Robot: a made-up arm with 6 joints.
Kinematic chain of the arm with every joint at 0, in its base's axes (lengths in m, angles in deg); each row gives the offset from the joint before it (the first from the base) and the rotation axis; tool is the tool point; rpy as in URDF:
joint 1: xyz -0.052 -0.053 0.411 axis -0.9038 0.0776 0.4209
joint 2: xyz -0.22 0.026 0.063 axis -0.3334 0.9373 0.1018
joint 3: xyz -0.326 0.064 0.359 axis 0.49 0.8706 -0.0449
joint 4: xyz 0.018 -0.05 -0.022 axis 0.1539 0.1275 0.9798
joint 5: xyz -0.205 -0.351 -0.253 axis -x
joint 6: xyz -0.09 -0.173 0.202 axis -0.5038 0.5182 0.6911
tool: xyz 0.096 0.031 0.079 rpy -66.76 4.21 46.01
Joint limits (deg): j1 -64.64..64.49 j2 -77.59..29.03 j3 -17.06..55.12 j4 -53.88..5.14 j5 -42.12..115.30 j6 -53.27..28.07
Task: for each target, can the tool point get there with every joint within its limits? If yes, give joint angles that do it. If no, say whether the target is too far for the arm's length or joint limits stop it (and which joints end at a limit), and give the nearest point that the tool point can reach.
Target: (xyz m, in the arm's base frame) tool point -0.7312 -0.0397 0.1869
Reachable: yes | joints 22.12 -58.64 6.98 -37.98 103.04 -7.94
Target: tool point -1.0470 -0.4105 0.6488
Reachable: yes | joints -27.71 -8.85 47.85 -16.44 15.24 -45.93
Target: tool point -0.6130 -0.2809 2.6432
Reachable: no: too far | nearest point -0.7389 -0.1091 1.5526 | short by 1.111 m
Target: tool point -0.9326 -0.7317 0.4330
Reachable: yes | joints 40.46 -46.52 16.44 -32.04 -29.45 8.83
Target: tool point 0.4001 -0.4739 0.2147
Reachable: no: joint limits stop it (at a limit: joint 1, joint 2, joint 4, joint 5) | nearest point -0.1488 -0.9074 0.4372 | short by 0.734 m
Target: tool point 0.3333 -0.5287 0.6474
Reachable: no: joint limits stop it (at a limit: joint 1, joint 2, joint 4, joint 5) | nearest point -0.1380 -0.8981 0.5810 | short by 0.602 m
